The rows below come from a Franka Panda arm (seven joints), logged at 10 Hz.
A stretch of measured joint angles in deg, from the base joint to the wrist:
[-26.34 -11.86 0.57 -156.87 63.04 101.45 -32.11]
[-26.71 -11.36 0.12 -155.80 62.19 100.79 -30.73]
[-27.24 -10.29 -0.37 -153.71 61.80 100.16 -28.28]
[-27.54 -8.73 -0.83 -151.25 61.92 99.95 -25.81]
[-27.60 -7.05 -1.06 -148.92 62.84 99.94 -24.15]
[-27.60 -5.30 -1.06 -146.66 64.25 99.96 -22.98]
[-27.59 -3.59 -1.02 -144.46 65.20 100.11 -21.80]
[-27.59 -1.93 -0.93 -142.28 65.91 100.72 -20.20]
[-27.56 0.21 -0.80 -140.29 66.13 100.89 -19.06]
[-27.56 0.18 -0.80 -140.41 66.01 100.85 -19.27]
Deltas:
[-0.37 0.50 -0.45 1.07 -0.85 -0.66 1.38]
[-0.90 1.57 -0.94 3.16 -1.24 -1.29 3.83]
[-1.20 3.13 -1.40 5.62 -1.12 -1.50 6.30]
[-1.26 4.81 -1.63 7.95 -0.20 -1.51 7.96]
[-1.26 6.56 -1.63 10.21 1.21 -1.49 9.13]
[-1.25 8.27 -1.59 12.41 2.16 -1.34 10.31]
[-1.25 9.93 -1.50 14.59 2.87 -0.73 11.91]
[-1.22 12.07 -1.37 16.58 3.09 -0.56 13.05]
[-1.22 12.04 -1.37 16.46 2.97 -0.60 12.84]

